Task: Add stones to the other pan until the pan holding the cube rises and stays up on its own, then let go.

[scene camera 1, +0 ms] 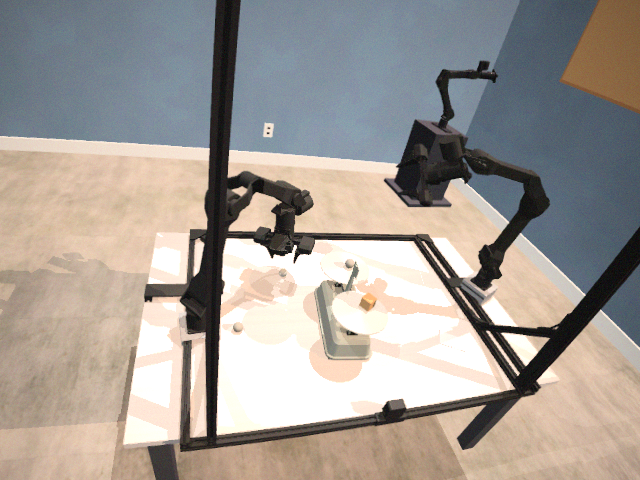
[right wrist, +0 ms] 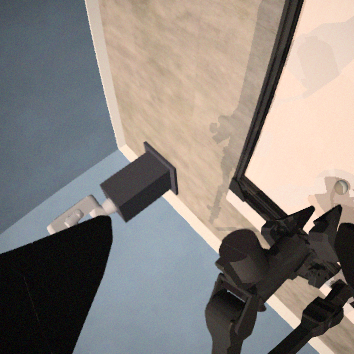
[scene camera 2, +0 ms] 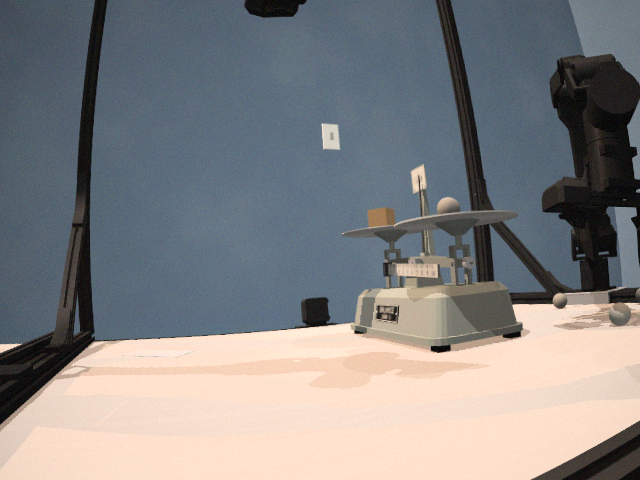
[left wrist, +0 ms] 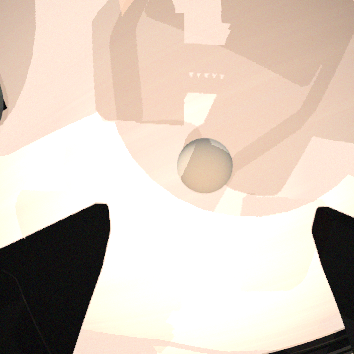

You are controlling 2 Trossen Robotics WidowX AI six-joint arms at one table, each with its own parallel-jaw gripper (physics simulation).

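Frame: origin at the left arm's base, x ahead, y left, z up, level; metres.
Seen in the pictures: left gripper, fingertip midpoint: (scene camera 1: 283, 260) (right wrist: 326, 206) (scene camera 2: 619, 269) (left wrist: 215, 218); right gripper, fingertip midpoint: (scene camera 1: 396, 180) (right wrist: 230, 233); left arm's base at its link origin: (scene camera 1: 198, 323) (right wrist: 343, 288) (scene camera 2: 595, 290); right arm's base at its link origin: (scene camera 1: 481, 283).
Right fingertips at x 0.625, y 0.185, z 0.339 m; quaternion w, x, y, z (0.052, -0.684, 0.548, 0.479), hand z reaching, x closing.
Note:
Pixels of each thing's middle, then the offset from my right fingertips to it. "spot": a spot on its surface instead.
- grey balance scale at the middle of its body: (scene camera 2: 421, 250) (scene camera 1: 349, 296) dx -0.217, dy -0.240, dz -0.244 m
- tan cube at the middle of its body: (scene camera 2: 381, 219) (scene camera 1: 368, 302) dx -0.211, dy -0.318, dz -0.190 m
- far pan at a spot on its surface: (scene camera 2: 480, 216) spot: dx -0.191, dy -0.105, dz -0.218 m
- pale stone at the middle of its body: (scene camera 2: 448, 209) (scene camera 1: 349, 263) dx -0.185, dy -0.149, dz -0.203 m
- loose stone at the middle of its body: (left wrist: 204, 165) (scene camera 2: 619, 314) (right wrist: 340, 186) (scene camera 1: 283, 272) dx -0.333, dy -0.006, dz -0.347 m
The grey balance scale (scene camera 1: 344, 333) (scene camera 2: 437, 310) stands mid-table. Its near pan (scene camera 1: 351, 319) (scene camera 2: 366, 232) carries the tan cube (scene camera 1: 368, 302) (scene camera 2: 381, 216). The far pan (scene camera 2: 480, 216) carries one pale stone (scene camera 1: 350, 263) (scene camera 2: 449, 205) and looks slightly higher. My left gripper (scene camera 1: 284, 255) (left wrist: 215, 218) is open and empty, just above a loose stone (scene camera 1: 283, 272) (left wrist: 205, 165) (right wrist: 341, 187) on the table left of the scale. Another stone (scene camera 1: 237, 327) lies near the left arm's base. My right gripper (scene camera 1: 415, 159) is open and empty, held high off the table's right side.
A black frame rail (scene camera 1: 366, 236) runs around the table, with a tall post (scene camera 1: 218, 190) at the left. A dark box stand (scene camera 1: 430, 138) (right wrist: 140, 182) sits on the floor behind. A stone (scene camera 2: 556, 300) shows at the right edge of scene camera 2.

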